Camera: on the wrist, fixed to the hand. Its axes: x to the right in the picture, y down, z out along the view.
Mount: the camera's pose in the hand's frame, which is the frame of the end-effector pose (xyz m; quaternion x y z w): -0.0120 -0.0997 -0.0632 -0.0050 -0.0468 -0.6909 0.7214
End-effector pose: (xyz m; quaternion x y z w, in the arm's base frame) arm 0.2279 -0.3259 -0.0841 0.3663 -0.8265 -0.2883 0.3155
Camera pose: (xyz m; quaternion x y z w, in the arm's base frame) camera 0.3228 -0.3883 -0.1183 -0.8202 0.3565 0.4473 0.0084
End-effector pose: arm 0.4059 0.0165 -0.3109 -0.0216 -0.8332 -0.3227 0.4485
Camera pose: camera 0.4270 -0.0945 -0.3471 0.5427 -0.6354 -0.5458 0.0615
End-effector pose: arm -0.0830 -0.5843 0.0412 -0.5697 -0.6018 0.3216 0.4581
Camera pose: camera -0.0648 -0.6189 0.1532 0.0176 -0.8508 -0.0608 0.5217
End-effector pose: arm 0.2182 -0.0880 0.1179 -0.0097 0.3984 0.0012 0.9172
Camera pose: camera 0.1648 -0.1888 0.0852 -0.2868 0.2378 -0.6304 0.6811
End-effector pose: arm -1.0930 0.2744 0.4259 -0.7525 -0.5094 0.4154 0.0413
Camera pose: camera -1.1255 0.3352 0.5225 -0.1717 -0.8914 0.3038 0.2892
